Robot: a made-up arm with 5 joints.
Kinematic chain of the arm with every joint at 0, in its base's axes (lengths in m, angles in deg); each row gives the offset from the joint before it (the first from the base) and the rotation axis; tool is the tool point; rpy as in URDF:
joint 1: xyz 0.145 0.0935 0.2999 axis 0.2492 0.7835 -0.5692
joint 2: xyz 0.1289 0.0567 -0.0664 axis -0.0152 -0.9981 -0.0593
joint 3: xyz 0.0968 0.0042 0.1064 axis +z
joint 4: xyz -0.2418 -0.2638 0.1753 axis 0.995 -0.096 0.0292
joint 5: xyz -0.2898 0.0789 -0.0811 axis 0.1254 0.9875 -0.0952
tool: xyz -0.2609 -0.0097 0.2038 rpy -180 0 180
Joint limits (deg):
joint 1: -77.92..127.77
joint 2: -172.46..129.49
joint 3: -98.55..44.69
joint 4: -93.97..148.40
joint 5: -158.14..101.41
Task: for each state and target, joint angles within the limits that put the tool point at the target. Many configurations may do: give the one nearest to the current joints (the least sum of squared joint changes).
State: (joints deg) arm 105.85 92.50 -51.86 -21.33 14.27
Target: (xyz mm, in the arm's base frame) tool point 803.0 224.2 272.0
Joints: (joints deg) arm 127.77 46.06 -68.94 -28.04 46.44
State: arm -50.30 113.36 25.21 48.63 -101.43
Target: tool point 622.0 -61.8 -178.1
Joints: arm -32.96 101.18 24.05 54.86 -89.87
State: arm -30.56 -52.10 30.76 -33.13 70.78
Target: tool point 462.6 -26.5 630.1
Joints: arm -14.73 -51.94 29.79 -56.52 91.82
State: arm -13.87 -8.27 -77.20 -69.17 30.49
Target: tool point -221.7 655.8 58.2
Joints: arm -38.66 30.10 -63.10 -93.26 15.61
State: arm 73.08 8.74 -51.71 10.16 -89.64
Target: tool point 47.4 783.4 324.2
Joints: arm 60.38 25.96 -49.17 4.45 -87.44
